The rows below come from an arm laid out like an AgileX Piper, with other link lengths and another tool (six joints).
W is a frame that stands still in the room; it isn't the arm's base.
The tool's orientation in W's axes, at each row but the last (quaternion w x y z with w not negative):
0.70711 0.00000 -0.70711 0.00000
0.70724 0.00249 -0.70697 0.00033
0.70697 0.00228 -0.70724 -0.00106
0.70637 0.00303 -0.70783 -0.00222
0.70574 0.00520 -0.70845 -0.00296
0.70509 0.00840 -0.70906 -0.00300
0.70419 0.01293 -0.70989 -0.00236
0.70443 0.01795 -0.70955 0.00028
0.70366 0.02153 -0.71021 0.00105
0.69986 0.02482 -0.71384 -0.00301
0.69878 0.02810 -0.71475 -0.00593
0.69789 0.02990 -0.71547 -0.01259
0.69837 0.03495 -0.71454 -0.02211
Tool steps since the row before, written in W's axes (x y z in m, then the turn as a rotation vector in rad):
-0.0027 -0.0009 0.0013 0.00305 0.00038 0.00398
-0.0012 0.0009 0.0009 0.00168 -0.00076 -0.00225
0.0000 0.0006 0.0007 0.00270 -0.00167 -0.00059
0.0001 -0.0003 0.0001 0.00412 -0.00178 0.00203
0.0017 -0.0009 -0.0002 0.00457 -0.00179 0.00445
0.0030 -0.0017 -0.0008 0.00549 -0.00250 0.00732
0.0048 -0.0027 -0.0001 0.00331 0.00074 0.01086
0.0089 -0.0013 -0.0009 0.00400 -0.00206 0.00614
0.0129 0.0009 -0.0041 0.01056 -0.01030 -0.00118
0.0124 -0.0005 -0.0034 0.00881 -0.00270 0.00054
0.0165 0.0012 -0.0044 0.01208 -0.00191 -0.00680
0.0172 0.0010 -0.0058 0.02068 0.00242 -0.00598
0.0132 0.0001 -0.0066 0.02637 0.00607 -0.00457
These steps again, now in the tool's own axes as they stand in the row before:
0.0013 -0.0009 0.0027 0.00398 0.00038 -0.00305
0.0009 0.0009 0.0012 -0.00225 -0.00077 -0.00168
0.0007 0.0006 0.0000 -0.00058 -0.00168 -0.00270
0.0001 -0.0003 -0.0001 0.00203 -0.00177 -0.00412
-0.0002 -0.0009 -0.0017 0.00445 -0.00175 -0.00458
-0.0008 -0.0017 -0.0030 0.00733 -0.00242 -0.00551
-0.0001 -0.0028 -0.0048 0.01081 0.00092 -0.00341
-0.0009 -0.0016 -0.0089 0.00616 -0.00201 -0.00399
-0.0042 0.0004 -0.0129 -0.00097 -0.01066 -0.01022
-0.0036 -0.0010 -0.0123 0.00048 -0.00295 -0.00873
-0.0048 0.0005 -0.0164 -0.00696 -0.00262 -0.01185
-0.0063 0.0002 -0.0171 -0.00661 0.00154 -0.02057
-0.0069 -0.0007 -0.0130 -0.00563 0.00518 -0.02636

